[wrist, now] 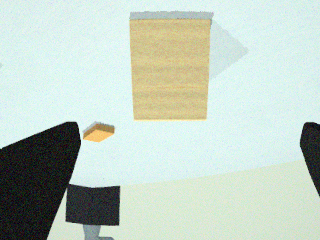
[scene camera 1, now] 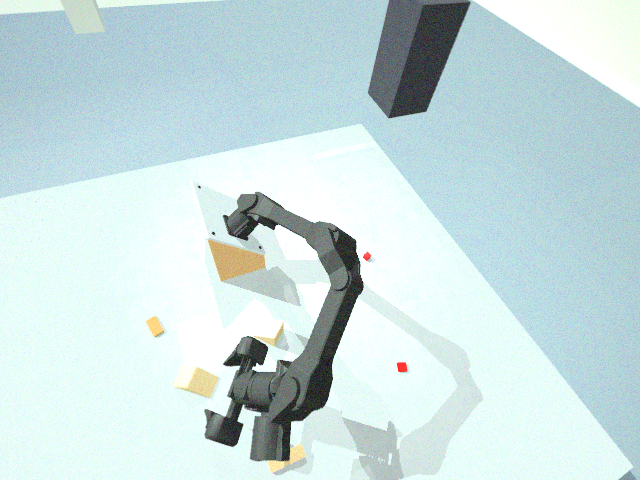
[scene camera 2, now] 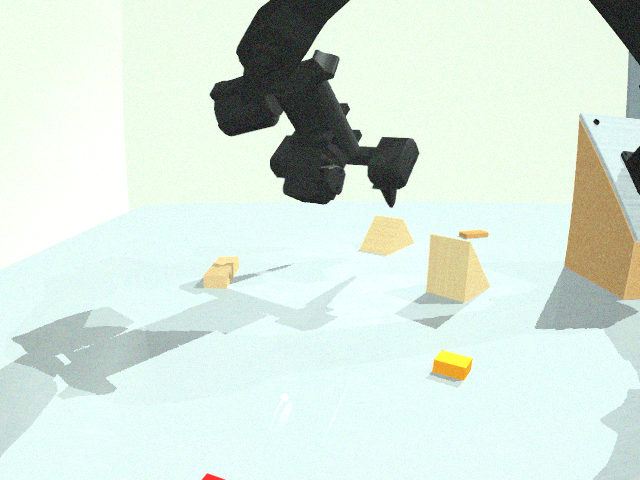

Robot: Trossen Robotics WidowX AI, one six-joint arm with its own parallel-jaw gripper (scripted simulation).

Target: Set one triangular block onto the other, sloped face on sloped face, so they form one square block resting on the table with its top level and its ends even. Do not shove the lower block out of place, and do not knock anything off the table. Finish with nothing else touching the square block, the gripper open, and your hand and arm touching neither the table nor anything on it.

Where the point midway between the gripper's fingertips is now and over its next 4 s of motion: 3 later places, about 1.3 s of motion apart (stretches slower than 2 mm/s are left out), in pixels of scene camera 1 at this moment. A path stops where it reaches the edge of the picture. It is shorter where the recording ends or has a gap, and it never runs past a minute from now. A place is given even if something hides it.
The gripper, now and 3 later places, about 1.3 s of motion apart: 215,386; 191,376; 184,367; 212,333
